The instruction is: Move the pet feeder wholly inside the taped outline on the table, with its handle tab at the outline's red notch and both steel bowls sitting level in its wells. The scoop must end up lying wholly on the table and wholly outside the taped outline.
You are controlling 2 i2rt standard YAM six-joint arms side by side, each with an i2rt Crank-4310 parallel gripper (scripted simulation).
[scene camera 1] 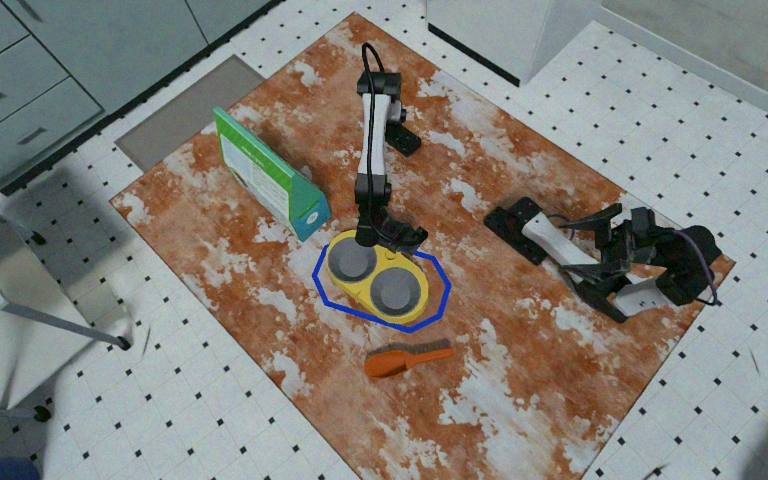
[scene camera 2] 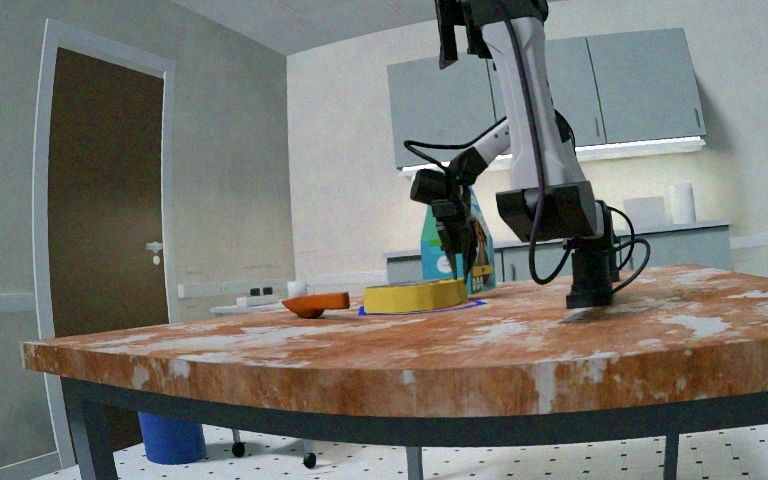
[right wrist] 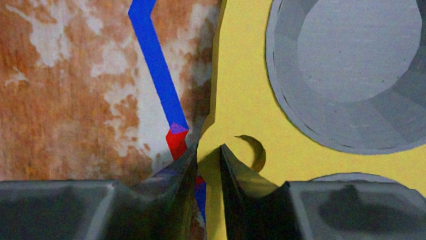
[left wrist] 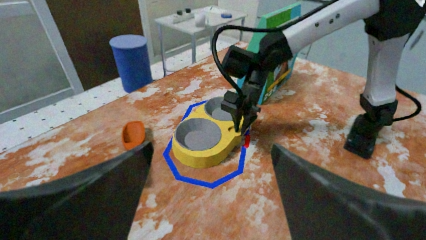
Scene:
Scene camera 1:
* my left gripper: 559, 245
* yellow pet feeder: 360, 291
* orange scoop: 385, 365
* steel bowl: 395, 291
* steel bowl: 349, 261

